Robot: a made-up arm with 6 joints. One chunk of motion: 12 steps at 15 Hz.
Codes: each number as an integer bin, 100 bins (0 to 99) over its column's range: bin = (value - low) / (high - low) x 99, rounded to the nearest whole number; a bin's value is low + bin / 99 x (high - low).
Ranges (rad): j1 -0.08..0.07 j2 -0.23..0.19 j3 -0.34..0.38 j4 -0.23..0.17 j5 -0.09..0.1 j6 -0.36..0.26
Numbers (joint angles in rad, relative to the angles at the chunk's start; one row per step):
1: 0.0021 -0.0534 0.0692 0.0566 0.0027 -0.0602
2: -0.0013 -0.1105 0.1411 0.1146 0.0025 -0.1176
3: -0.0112 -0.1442 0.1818 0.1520 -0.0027 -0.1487
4: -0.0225 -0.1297 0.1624 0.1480 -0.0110 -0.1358
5: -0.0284 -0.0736 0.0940 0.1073 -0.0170 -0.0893
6: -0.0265 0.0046 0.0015 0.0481 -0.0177 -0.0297
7: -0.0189 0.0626 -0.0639 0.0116 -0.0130 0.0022
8: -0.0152 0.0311 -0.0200 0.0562 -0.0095 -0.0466
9: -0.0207 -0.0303 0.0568 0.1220 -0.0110 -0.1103
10: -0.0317 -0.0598 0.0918 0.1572 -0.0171 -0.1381
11: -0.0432 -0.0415 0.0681 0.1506 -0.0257 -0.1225
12: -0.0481 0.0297 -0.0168 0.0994 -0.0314 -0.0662
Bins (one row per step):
1: 54 42 56 71 48 48
2: 52 28 66 85 48 39
3: 45 20 72 95 45 34
4: 38 24 69 94 41 36
5: 34 37 60 83 38 43
6: 35 55 47 69 38 53
7: 40 69 38 60 40 58
8: 43 62 44 71 42 50
9: 39 47 55 87 41 40
10: 32 40 59 96 38 35
11: 24 44 56 94 34 38
12: 21 61 44 82 31 47

